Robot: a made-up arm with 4 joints.
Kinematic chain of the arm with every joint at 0, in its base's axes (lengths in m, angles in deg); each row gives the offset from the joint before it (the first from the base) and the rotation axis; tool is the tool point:
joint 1: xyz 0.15 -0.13 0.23 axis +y
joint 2: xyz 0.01 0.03 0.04 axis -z
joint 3: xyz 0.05 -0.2 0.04 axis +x
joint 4: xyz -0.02 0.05 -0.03 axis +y
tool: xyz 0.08 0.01 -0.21
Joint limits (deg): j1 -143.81..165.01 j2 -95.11..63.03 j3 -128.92..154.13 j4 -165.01..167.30
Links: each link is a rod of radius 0.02 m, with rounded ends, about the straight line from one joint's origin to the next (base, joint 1, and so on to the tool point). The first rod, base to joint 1, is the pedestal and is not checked.
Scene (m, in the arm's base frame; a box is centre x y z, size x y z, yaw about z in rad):
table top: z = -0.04
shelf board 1: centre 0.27 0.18 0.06 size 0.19 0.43 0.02 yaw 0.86
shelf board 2: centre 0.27 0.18 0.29 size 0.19 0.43 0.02 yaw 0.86
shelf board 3: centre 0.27 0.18 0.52 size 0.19 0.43 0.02 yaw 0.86
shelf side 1: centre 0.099 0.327 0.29 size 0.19 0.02 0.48 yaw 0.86
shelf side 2: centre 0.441 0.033 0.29 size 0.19 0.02 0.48 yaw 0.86
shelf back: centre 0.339 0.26 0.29 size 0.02 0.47 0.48 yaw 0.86
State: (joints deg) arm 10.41 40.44 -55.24 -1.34
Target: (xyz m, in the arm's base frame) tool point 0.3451 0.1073 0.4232
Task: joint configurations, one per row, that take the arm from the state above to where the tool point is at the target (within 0.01 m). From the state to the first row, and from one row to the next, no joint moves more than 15 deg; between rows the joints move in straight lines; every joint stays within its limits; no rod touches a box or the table.
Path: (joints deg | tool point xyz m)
1: 3.38 29.89 -56.83 -14.87 | 0.1228 -0.4794 0.1450
2: -3.65 19.34 -58.42 -28.39 | 0.2471 -0.4674 0.1724
3: -10.67 8.79 -60.02 -41.92 | 0.3473 -0.4168 0.2282
4: -17.70 -1.77 -61.61 -55.44 | 0.4069 -0.3369 0.2990
5: -24.73 -12.32 -63.20 -68.97 | 0.4187 -0.2414 0.3676
6: -31.76 -22.87 -64.79 -82.49 | 0.3860 -0.1459 0.4173
7: -38.79 -33.42 -66.38 -96.02 | 0.3215 -0.0652 0.4367
8: -45.82 -43.97 -67.97 -109.54 | 0.2433 -0.0109 0.4232
9: -46.08 -52.93 -64.62 -96.78 | 0.2706 0.0182 0.4383
10: -46.35 -61.88 -61.27 -84.02 | 0.2973 0.0488 0.4434
11: -46.61 -70.84 -57.92 -71.26 | 0.3225 0.0792 0.4381
12: -46.88 -79.80 -54.56 -58.50 | 0.3451 0.1073 0.4232

